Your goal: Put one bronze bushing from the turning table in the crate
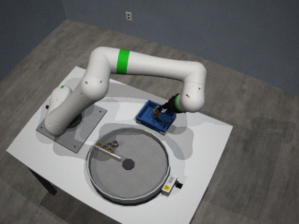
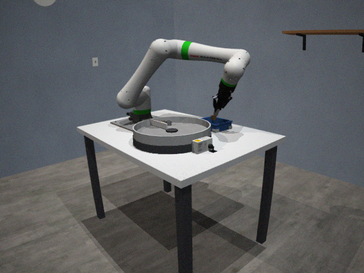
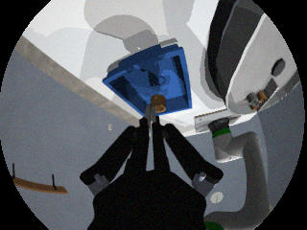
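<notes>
Now: the blue crate 80 mm below my hand, 20 mm behind it and 10 mm to the right of it. From my hand the other things lie so: round grey turning table: 360 mm to the right, 50 mm below, 10 mm behind.
</notes>
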